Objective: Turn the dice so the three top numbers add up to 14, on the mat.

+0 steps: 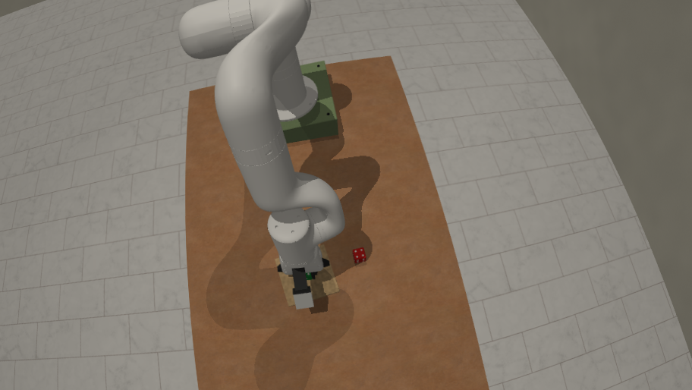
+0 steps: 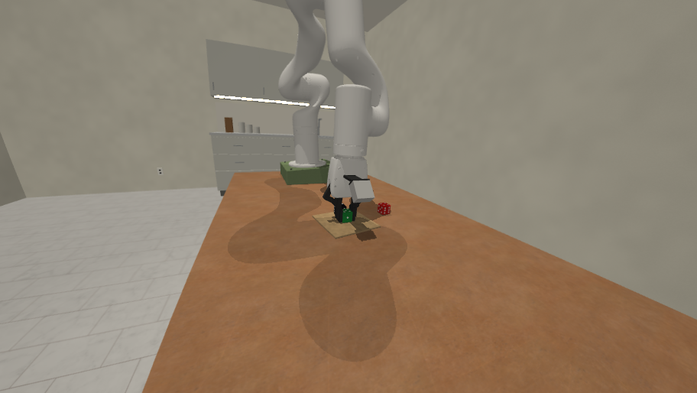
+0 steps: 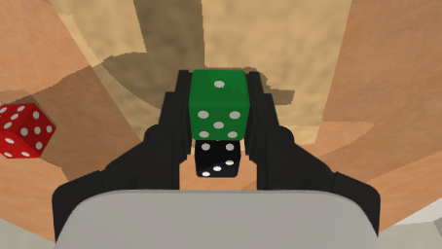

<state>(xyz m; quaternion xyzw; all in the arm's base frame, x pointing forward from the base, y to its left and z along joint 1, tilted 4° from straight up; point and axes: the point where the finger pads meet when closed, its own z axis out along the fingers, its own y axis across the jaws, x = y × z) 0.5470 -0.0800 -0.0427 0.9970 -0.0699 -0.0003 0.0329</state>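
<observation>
Now: the green die 10 mm below my hand. Also, from my hand: black die: 50 mm behind, 10 mm to the left, 10 mm below; then tan square mat: 20 mm below; then red die: 10 mm behind, 150 mm to the left, 10 mm below.
</observation>
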